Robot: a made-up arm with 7 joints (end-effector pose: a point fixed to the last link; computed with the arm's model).
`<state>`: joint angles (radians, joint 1 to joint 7).
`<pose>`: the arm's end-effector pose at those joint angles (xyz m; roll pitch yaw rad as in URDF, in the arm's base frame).
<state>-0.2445 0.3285 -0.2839 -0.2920 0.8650 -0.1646 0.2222</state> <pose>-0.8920 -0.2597 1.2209 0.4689 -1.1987 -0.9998</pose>
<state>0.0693 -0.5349 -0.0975 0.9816 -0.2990 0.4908 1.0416</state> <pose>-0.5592 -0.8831 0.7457 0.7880 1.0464 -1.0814</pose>
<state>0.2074 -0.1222 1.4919 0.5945 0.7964 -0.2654 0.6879</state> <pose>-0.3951 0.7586 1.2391 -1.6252 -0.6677 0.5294</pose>
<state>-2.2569 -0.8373 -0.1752 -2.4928 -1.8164 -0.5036 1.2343</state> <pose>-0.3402 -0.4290 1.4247 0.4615 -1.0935 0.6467</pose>
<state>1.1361 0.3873 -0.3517 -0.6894 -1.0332 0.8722 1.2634</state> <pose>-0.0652 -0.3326 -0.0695 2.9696 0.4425 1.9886</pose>
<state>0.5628 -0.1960 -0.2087 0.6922 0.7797 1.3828 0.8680</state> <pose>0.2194 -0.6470 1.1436 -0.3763 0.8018 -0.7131</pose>
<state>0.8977 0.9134 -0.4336 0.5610 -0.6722 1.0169 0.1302</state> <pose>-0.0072 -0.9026 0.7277 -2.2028 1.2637 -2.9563</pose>
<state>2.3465 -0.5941 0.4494 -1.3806 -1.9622 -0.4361 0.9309</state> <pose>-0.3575 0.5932 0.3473 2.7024 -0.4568 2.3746</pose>
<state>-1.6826 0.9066 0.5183 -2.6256 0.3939 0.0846 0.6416</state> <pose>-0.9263 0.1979 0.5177 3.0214 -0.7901 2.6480</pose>
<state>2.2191 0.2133 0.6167 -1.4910 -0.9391 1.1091 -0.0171</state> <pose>0.2449 0.5829 0.8120 0.8621 -0.7110 2.7634</pose>
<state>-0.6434 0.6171 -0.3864 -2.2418 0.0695 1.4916 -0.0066</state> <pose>-0.6622 -0.4091 0.3770 1.6749 -1.0109 -1.6343</pose>
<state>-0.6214 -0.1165 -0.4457 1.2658 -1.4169 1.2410 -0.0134</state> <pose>-0.8678 0.0998 0.4616 -3.0006 0.8970 0.6857</pose>
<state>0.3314 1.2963 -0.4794 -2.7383 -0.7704 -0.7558 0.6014</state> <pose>0.0113 -0.3512 -0.0661 3.0343 0.4406 -1.5315</pose>
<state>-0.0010 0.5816 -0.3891 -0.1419 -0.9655 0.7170 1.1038</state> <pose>-0.8246 -0.3301 0.2272 -2.6448 0.9561 1.3059</pose>
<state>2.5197 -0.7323 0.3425 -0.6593 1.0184 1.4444 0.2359</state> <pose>0.6385 -0.3406 0.7819 0.6731 -1.0064 1.3390</pose>
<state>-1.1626 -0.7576 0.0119 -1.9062 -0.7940 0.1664 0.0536</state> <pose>-0.5439 -0.7669 0.7195 -2.3249 -0.3092 3.0452</pose>
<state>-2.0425 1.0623 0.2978 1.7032 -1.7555 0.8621 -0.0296</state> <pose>-0.0995 -0.0932 1.5752 -0.5669 -0.1138 1.2982</pose>
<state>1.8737 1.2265 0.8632 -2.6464 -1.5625 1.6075 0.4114</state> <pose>-0.5572 0.3472 0.3990 1.4665 -0.1875 -2.4245</pose>
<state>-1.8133 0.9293 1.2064 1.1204 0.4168 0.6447 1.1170</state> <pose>-0.0896 -0.8427 1.1687 -1.4724 -0.6747 3.1415</pose>
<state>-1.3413 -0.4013 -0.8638 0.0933 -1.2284 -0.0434 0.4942</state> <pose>-0.2018 0.1387 -0.1889 2.7861 0.6521 -1.1385</pose>
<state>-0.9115 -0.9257 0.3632 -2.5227 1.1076 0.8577 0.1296</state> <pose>-0.2872 -0.5092 0.1764 3.0725 0.6252 2.3314</pose>
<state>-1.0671 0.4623 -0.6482 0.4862 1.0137 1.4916 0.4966</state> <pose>-0.6463 -0.5328 0.8718 -0.4951 1.2739 -2.0437</pose>
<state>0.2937 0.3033 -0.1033 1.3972 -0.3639 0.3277 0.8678</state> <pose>-0.0373 -0.8668 1.1837 -0.8220 0.5666 -2.0213</pose>
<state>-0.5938 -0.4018 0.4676 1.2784 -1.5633 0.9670 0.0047</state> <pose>-0.8810 0.3595 0.6389 1.3407 1.1281 -1.7006</pose>
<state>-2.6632 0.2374 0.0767 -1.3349 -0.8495 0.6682 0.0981</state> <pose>-0.5260 0.5365 0.3346 1.8987 -0.6663 3.0557</pose>
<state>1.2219 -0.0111 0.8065 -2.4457 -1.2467 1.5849 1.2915</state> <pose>0.0876 0.5238 1.1392 0.4131 0.5158 2.1917</pose>
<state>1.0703 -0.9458 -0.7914 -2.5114 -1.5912 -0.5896 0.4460</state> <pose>0.1146 0.3452 1.4343 -1.1469 -0.5768 -0.1411</pose>
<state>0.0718 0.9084 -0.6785 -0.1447 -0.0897 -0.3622 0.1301</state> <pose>-0.8083 -0.6711 0.9507 0.6147 -0.0381 -1.3082</pose>
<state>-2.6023 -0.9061 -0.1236 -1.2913 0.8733 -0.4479 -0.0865</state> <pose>-0.1793 0.0784 -0.1071 2.3955 0.5339 0.0991</pose>
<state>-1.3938 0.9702 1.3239 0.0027 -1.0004 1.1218 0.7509</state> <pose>-0.6349 -0.0582 1.3851 -0.6085 0.6361 2.9901</pose>
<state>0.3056 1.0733 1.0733 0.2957 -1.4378 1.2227 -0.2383</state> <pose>-0.2585 -0.5604 1.2647 -0.0881 0.9296 -1.0251</pose>
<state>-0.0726 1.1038 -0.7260 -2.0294 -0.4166 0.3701 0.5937</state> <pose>-0.6190 -0.3231 0.0108 2.2150 0.0980 -1.4906</pose>
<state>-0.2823 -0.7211 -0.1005 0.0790 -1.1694 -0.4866 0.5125</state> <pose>-0.5364 -0.3248 -0.0586 2.1955 0.4639 -1.3736</pose>
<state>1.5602 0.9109 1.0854 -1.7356 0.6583 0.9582 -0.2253</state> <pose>0.1818 -0.2960 1.4461 -0.8672 -0.5049 2.7480</pose>
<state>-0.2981 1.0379 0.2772 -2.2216 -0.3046 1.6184 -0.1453</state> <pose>-0.1067 -0.7316 0.7513 0.6624 -0.6526 0.3244</pose>
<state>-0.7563 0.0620 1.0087 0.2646 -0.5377 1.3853 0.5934</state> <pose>-0.8193 -0.0519 1.1998 0.0894 0.7415 -2.1701</pose>
